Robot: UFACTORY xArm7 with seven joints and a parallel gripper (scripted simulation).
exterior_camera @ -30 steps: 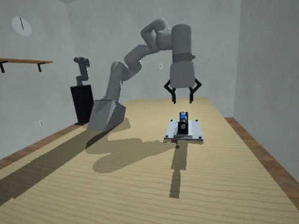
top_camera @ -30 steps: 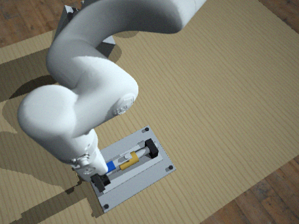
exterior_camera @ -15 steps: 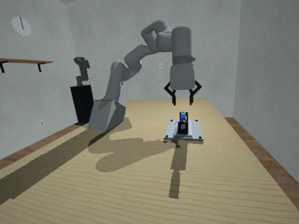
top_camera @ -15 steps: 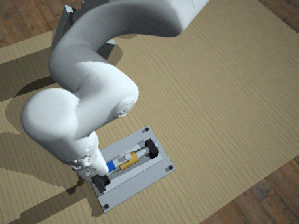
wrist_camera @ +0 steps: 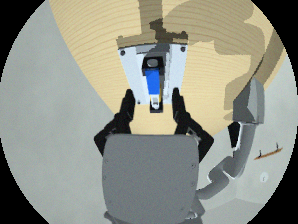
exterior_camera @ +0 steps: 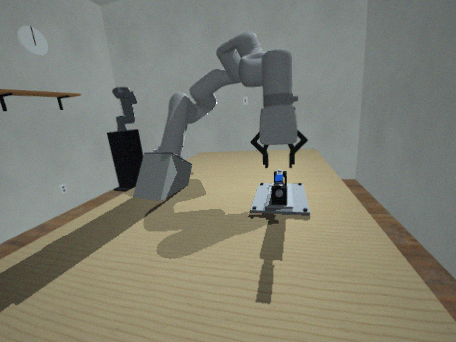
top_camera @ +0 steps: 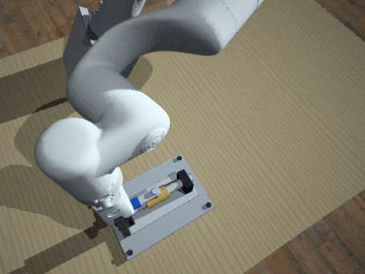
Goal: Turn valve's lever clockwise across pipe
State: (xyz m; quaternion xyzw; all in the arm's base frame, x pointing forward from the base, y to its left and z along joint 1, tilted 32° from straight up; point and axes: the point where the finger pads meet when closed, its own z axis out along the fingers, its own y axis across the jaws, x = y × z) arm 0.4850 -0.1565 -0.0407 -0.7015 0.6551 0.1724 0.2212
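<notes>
Right now the lever is 50 mm to the left of my hand and 50 mm below it.
</notes>
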